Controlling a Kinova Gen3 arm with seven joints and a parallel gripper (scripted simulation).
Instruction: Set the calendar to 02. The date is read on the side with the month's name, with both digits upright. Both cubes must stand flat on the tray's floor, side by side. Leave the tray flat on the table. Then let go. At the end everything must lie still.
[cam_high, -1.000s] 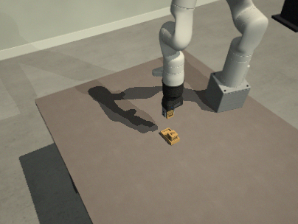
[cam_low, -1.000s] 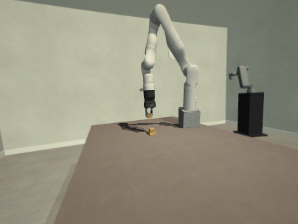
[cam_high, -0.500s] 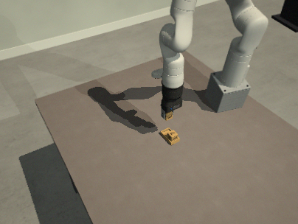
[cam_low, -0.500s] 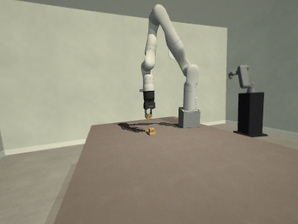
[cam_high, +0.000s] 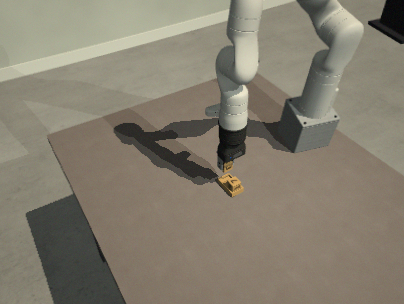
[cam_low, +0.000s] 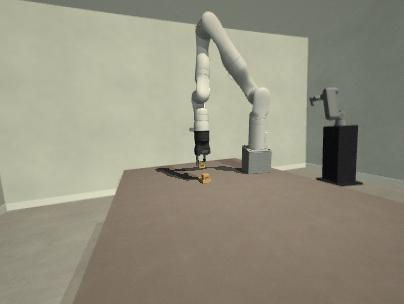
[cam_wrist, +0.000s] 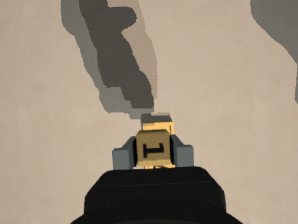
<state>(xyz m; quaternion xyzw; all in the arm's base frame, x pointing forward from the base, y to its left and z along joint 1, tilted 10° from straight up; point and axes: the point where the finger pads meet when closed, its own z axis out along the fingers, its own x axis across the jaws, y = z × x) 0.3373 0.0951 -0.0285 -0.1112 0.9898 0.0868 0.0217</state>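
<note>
Right now my hand is 90 mm above the tray, 20 mm to the right of it and 10 mm past it. Also, from my hand: orange cube: 10 mm below.
</note>
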